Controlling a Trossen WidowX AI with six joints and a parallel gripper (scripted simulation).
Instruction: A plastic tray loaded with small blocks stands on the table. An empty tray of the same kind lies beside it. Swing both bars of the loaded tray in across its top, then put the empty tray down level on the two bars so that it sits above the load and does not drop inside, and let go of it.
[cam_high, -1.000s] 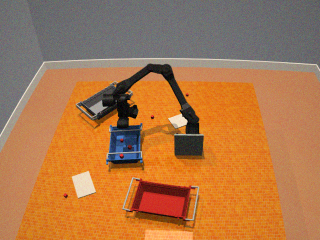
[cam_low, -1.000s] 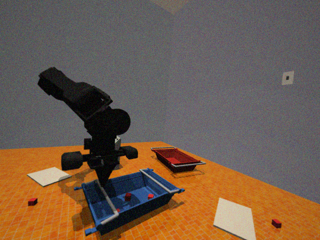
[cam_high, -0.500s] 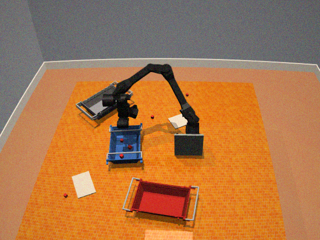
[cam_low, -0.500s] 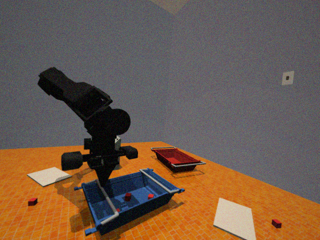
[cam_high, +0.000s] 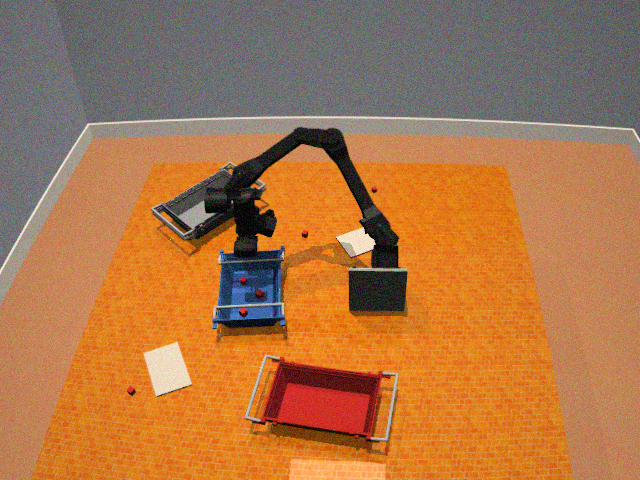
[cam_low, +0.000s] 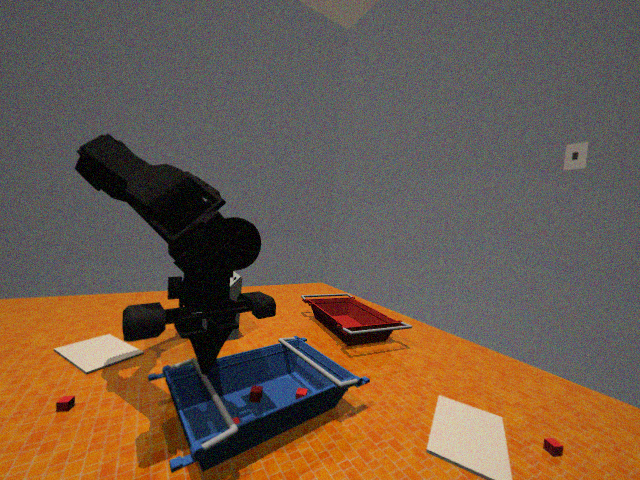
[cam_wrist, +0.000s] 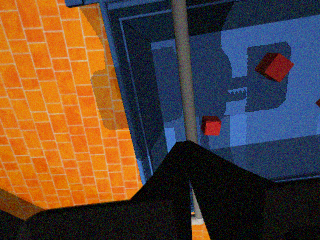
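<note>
My gripper tip is 29 cm past the red tray, 41 cm to the right of it and 4 cm above it.
</note>
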